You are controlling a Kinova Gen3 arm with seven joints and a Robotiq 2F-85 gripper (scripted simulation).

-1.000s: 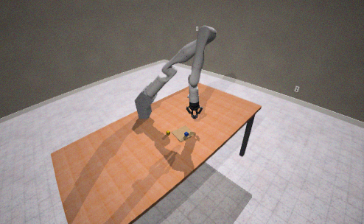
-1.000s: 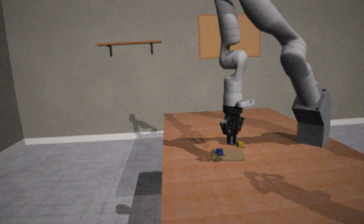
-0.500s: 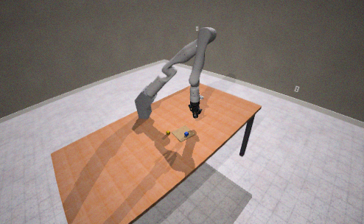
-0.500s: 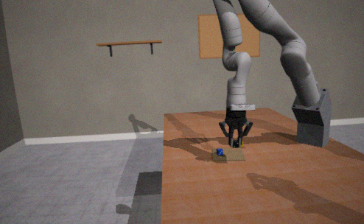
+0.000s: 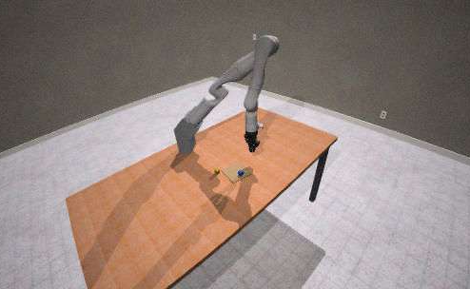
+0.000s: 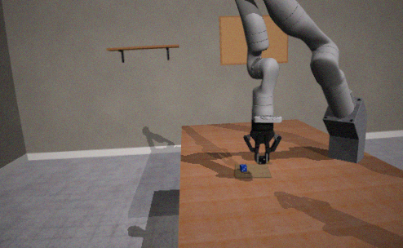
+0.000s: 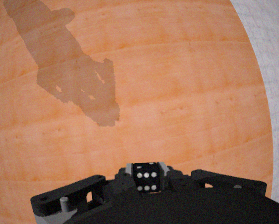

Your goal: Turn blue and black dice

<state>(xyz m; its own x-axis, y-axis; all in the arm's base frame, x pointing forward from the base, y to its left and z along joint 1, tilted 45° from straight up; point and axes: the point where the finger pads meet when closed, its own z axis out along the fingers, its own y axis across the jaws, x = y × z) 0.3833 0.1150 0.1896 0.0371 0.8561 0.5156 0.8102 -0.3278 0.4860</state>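
The tan mat is 140 mm to the right of my hand, 110 mm below it and 10 mm ahead of it. Also, from my hand: blue die 140 mm to the right, 90 mm below, 50 mm ahead; yellow die 240 mm to the right, 100 mm below, 60 mm behind; black die 10 mm below.
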